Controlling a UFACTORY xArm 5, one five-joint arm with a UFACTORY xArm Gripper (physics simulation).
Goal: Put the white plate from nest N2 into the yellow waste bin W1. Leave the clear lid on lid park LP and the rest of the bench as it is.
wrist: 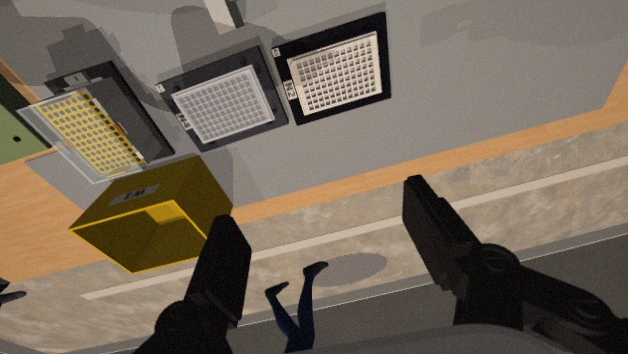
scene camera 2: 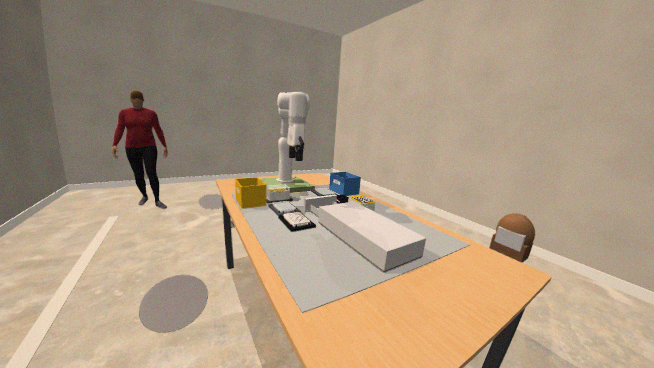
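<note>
The white plate with a grid of wells lies flat in black nest N2. The yellow waste bin W1 stands open-topped at the table's edge, past a neighbouring nest. My gripper is open and empty, high above the table and well apart from the plate; in the wrist view its left finger overlaps the bin's corner. A flat pale piece lies beside the blue bin; I cannot read whether that place is LP.
A clear-looking plate sits in the dark nest beside N2. A clear-covered yellow rack stands by W1. A blue bin and a long white block stand on the bench. A person stands beyond the table.
</note>
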